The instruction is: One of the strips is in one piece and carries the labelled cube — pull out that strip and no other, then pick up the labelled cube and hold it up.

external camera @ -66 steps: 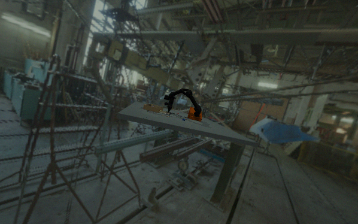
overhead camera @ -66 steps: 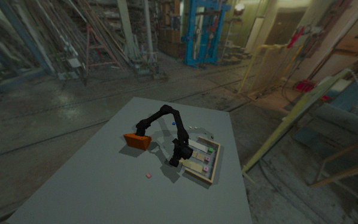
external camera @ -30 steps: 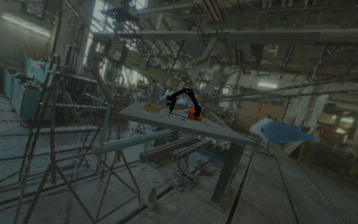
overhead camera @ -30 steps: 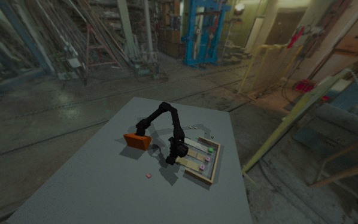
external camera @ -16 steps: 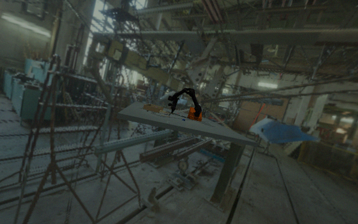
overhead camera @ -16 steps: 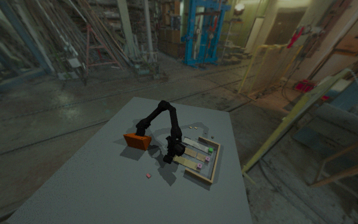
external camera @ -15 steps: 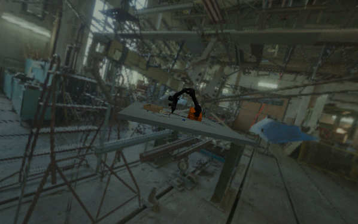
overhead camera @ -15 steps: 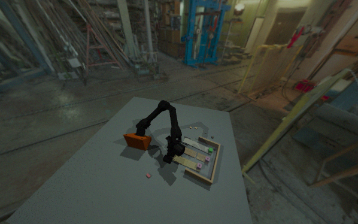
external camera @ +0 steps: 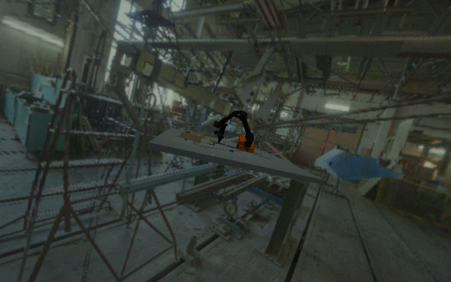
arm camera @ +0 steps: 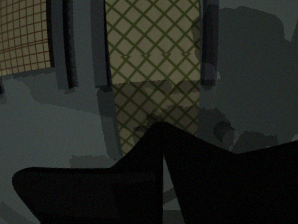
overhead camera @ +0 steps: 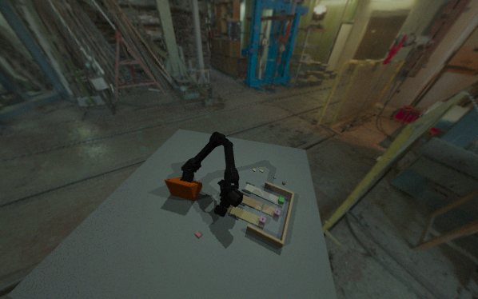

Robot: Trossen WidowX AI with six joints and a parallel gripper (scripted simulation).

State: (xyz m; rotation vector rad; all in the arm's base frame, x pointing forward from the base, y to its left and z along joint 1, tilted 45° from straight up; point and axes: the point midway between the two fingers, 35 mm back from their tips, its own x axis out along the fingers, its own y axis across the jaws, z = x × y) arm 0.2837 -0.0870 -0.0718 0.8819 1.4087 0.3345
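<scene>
Now: gripper tip 100 mm short of the mesh strip and 30 mm to the left of it. The rest, counted from my gripper tip: blue piece 360 mm to the left, 20 mm behind; then pink block 170 mm to the right, 130 mm behind.
</scene>
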